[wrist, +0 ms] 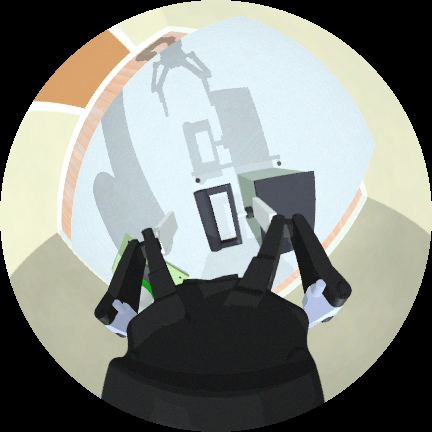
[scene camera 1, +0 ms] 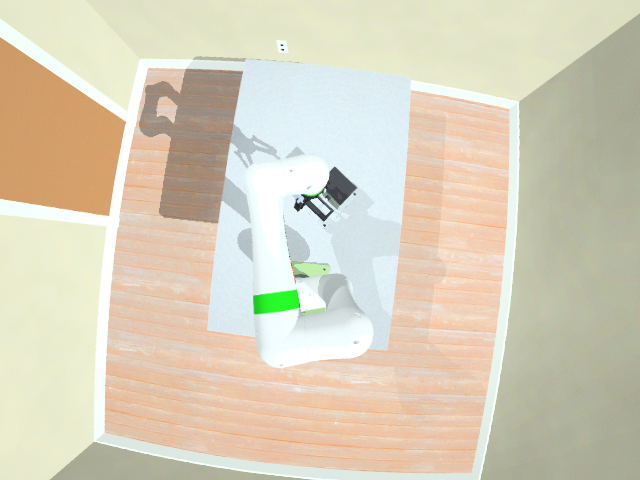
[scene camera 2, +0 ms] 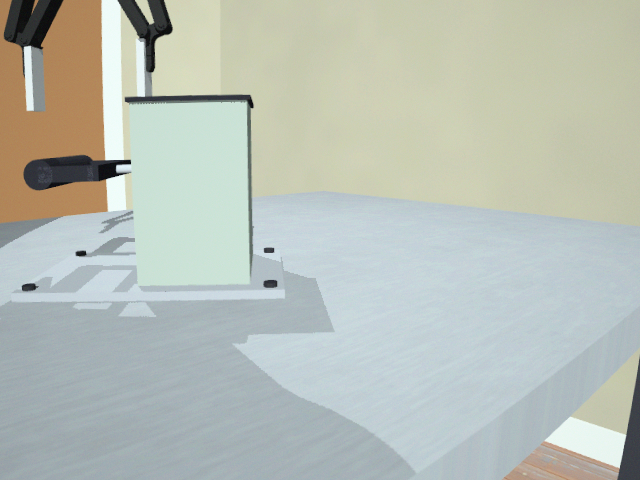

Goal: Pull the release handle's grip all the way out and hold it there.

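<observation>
The release handle's grip [scene camera 1: 315, 212] [scene camera 2: 62, 171] [wrist: 206, 220], a dark rectangular frame with a thick outer bar, sticks out sideways from a pale green housing [scene camera 1: 342, 186] [scene camera 2: 191, 191] [wrist: 285, 197] with a dark top. A short stretch of light rod [scene camera 2: 124, 168] shows between grip and housing in scene camera 2. My gripper [scene camera 2: 88, 102] [wrist: 213, 212] is open and empty. Its pale fingertips are above the grip, one beyond the outer bar and the other over the housing side, apart from the grip in scene camera 2. In scene camera 1 the arm partly hides the gripper.
The housing stands on a pale base plate [scene camera 2: 206, 294] with dark bolts, on the light grey table [scene camera 1: 330, 108] [scene camera 2: 413, 289]. The white arm [scene camera 1: 268, 242] reaches over the table from its green mounting plate [scene camera 1: 312, 268]. The housing's top edge is close to one fingertip.
</observation>
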